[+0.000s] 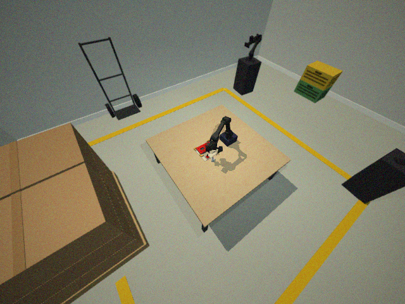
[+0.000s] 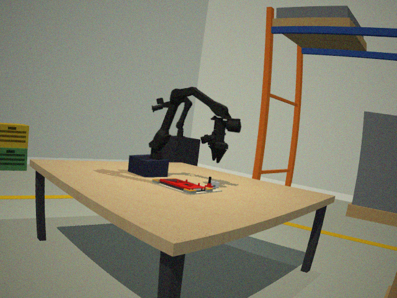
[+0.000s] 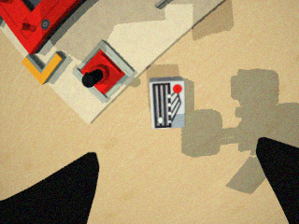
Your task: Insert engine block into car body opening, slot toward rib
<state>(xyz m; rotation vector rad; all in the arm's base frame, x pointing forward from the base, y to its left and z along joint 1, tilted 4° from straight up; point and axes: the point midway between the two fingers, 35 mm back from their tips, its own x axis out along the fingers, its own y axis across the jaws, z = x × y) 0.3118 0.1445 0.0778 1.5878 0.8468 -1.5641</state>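
My gripper tip is now 1 cm short of the grey engine block and 12 cm above it.
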